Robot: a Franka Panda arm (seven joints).
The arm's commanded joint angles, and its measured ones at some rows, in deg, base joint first. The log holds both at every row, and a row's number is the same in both.
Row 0, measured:
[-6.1, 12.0, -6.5, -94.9, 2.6, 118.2, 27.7]
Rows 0 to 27, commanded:
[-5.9, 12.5, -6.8, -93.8, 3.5, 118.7, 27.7]
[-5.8, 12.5, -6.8, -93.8, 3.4, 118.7, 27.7]
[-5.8, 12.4, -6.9, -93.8, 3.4, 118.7, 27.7]
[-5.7, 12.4, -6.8, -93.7, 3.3, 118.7, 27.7]
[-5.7, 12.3, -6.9, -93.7, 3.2, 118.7, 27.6]
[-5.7, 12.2, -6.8, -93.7, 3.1, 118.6, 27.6]
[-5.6, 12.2, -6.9, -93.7, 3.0, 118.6, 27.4]
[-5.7, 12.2, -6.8, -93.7, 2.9, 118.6, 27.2]
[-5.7, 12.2, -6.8, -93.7, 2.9, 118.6, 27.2]
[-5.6, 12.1, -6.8, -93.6, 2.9, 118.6, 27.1]
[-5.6, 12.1, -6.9, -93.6, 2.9, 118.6, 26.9]
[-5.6, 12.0, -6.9, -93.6, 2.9, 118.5, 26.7]
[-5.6, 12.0, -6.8, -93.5, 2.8, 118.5, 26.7]
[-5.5, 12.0, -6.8, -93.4, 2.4, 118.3, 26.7]
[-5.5, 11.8, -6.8, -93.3, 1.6, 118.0, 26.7]
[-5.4, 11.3, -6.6, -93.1, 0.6, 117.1, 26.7]
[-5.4, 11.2, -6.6, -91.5, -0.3, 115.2, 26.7]
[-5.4, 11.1, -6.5, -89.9, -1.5, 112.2, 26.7]
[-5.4, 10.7, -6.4, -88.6, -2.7, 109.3, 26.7]
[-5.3, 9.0, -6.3, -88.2, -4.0, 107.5, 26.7]
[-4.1, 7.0, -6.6, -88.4, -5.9, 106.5, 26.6]
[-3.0, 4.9, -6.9, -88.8, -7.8, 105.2, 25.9]
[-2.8, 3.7, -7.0, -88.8, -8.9, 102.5, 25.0]
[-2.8, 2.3, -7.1, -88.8, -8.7, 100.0, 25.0]
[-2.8, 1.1, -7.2, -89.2, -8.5, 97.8, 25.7]
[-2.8, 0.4, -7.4, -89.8, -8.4, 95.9, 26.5]
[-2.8, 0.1, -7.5, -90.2, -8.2, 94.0, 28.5]
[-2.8, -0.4, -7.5, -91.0, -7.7, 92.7, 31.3]
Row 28, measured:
[-3.3, 1.5, -6.8, -88.1, -7.5, 96.1, 26.7]
